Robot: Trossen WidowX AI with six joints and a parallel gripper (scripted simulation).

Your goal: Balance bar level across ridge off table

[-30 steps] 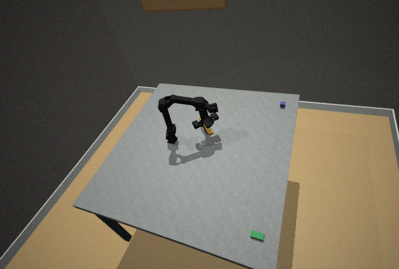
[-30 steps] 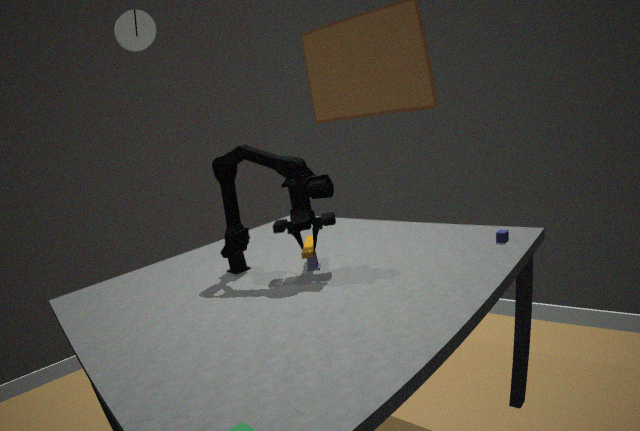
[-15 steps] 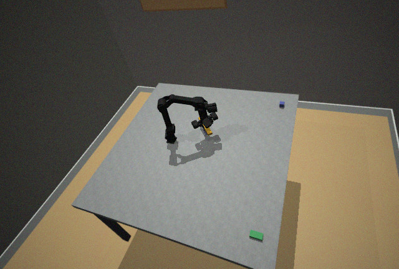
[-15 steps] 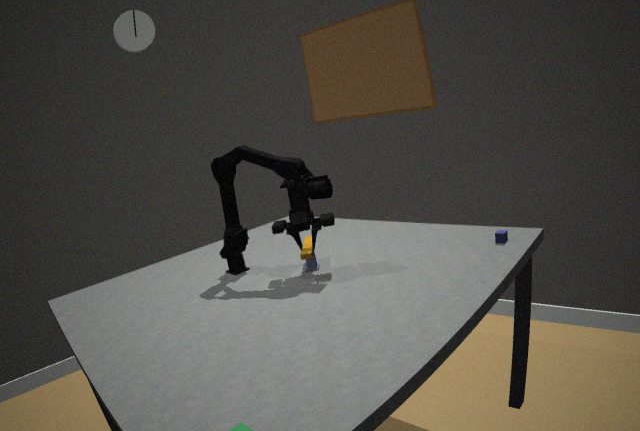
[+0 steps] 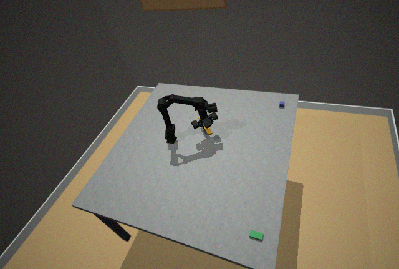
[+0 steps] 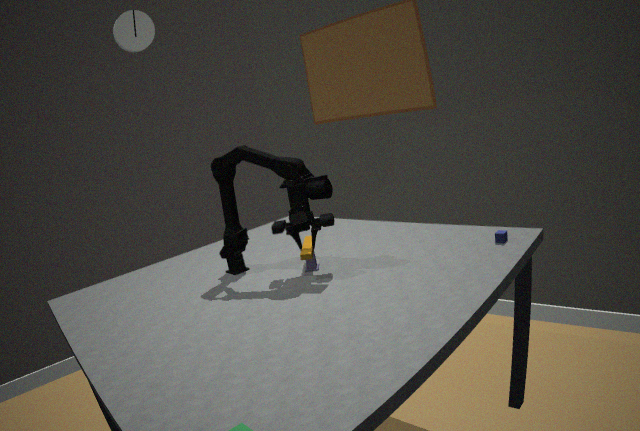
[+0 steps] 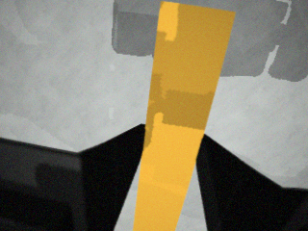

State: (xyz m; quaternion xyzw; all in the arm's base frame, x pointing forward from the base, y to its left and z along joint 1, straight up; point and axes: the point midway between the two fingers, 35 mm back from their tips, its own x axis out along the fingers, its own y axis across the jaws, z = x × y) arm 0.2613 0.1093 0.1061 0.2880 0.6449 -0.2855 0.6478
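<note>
Right now the orange bar is 20 mm behind my gripper tip and 20 mm to the left of it. From my gripper tip the other things lie so: blue cube 480 mm ahead, 390 mm to the left, 60 mm below; then flat green block 480 mm ahead, 610 mm to the right, 60 mm below.
</note>
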